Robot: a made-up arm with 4 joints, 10 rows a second.
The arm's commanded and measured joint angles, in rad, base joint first. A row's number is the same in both.
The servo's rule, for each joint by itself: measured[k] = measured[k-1] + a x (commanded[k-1-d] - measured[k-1]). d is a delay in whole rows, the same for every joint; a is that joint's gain. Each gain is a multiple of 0.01, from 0.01 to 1. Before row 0 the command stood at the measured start. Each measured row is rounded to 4 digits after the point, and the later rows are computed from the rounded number. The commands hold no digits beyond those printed.
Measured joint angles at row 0:
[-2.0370 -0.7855 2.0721 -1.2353]
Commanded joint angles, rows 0 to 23:
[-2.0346 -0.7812 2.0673 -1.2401]
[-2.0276 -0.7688 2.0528 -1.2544]
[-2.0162 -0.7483 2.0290 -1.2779]
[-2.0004 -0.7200 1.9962 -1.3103]
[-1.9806 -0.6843 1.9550 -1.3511]
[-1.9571 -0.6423 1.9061 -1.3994]
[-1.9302 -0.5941 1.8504 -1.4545]
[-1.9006 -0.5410 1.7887 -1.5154]
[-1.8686 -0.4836 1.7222 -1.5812]
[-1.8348 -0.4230 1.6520 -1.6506]
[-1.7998 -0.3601 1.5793 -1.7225]
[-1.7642 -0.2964 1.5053 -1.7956]
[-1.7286 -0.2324 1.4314 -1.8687]
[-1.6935 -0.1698 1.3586 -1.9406]
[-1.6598 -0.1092 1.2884 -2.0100]
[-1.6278 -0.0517 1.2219 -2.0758]
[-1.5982 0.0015 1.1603 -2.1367]
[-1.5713 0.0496 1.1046 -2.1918]
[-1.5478 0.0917 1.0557 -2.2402]
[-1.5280 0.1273 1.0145 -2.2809]
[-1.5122 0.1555 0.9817 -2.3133]
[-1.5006 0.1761 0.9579 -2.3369]
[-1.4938 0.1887 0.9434 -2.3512]
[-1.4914 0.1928 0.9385 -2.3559]
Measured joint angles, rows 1 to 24:
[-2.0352 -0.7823 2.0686 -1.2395]
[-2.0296 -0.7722 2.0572 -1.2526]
[-2.0197 -0.7543 2.0369 -1.2749]
[-2.0054 -0.7286 2.0076 -1.3061]
[-1.9870 -0.6954 1.9697 -1.3457]
[-1.9649 -0.6556 1.9239 -1.3930]
[-1.9392 -0.6095 1.8710 -1.4471]
[-1.9106 -0.5581 1.8117 -1.5072]
[-1.8795 -0.5022 1.7473 -1.5723]
[-1.8464 -0.4428 1.6787 -1.6412]
[-1.8119 -0.3808 1.6071 -1.7127]
[-1.7766 -0.3175 1.5338 -1.7857]
[-1.7411 -0.2537 1.4601 -1.8587]
[-1.7059 -0.1908 1.3870 -1.9308]
[-1.6718 -0.1296 1.3160 -2.0005]
[-1.6392 -0.0712 1.2482 -2.0668]
[-1.6089 -0.0167 1.1849 -2.1283]
[-1.5811 0.0330 1.1271 -2.1842]
[-1.5565 0.0770 1.0757 -2.2335]
[-1.5354 0.1147 1.0316 -2.2752]
[-1.5182 0.1453 0.9957 -2.3087]
[-1.5052 0.1684 0.9685 -2.3335]
[-1.4968 0.1836 0.9504 -2.3491]
[-1.4928 0.1905 0.9418 -2.3551]
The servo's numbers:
d 0
a 0.74 0.75 0.72 0.88

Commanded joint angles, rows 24 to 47:
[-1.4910 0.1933 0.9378 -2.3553]
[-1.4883 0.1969 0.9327 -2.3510]
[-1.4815 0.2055 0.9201 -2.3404]
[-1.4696 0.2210 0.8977 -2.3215]
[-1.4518 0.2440 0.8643 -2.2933]
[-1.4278 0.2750 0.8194 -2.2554]
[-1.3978 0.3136 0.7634 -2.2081]
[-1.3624 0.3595 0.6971 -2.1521]
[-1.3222 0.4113 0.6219 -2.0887]
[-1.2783 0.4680 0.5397 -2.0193]
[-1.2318 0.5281 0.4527 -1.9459]
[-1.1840 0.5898 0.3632 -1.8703]
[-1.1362 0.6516 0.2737 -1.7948]
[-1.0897 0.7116 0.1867 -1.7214]
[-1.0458 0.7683 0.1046 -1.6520]
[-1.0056 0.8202 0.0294 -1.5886]
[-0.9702 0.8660 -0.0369 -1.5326]
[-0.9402 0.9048 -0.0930 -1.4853]
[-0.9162 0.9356 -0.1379 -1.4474]
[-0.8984 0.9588 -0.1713 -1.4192]
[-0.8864 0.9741 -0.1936 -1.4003]
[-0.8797 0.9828 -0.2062 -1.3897]
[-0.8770 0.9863 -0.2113 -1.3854]
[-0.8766 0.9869 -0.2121 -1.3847]
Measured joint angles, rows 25 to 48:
[-1.4915 0.1926 0.9389 -2.3553]
[-1.4891 0.1958 0.9344 -2.3515]
[-1.4835 0.2031 0.9241 -2.3417]
[-1.4732 0.2165 0.9051 -2.3239]
[-1.4574 0.2371 0.8757 -2.2970]
[-1.4355 0.2655 0.8352 -2.2604]
[-1.4076 0.3016 0.7835 -2.2144]
[-1.3742 0.3450 0.7213 -2.1596]
[-1.3357 0.3947 0.6497 -2.0972]
[-1.2932 0.4497 0.5705 -2.0286]
[-1.2478 0.5085 0.4857 -1.9558]
[-1.2006 0.5695 0.3975 -1.8806]
[-1.1529 0.6311 0.3084 -1.8051]
[-1.1061 0.6915 0.2208 -1.7314]
[-1.0615 0.7491 0.1371 -1.6615]
[-1.0201 0.8024 0.0596 -1.5973]
[-0.9832 0.8501 -0.0099 -1.5404]
[-0.9514 0.8911 -0.0697 -1.4919]
[-0.9254 0.9245 -0.1188 -1.4527]
[-0.9054 0.9502 -0.1566 -1.4232]
[-0.8913 0.9681 -0.1832 -1.4030]
[-0.8827 0.9791 -0.1998 -1.3913]
[-0.8785 0.9845 -0.2081 -1.3861]
[-0.8771 0.9863 -0.2110 -1.3849]

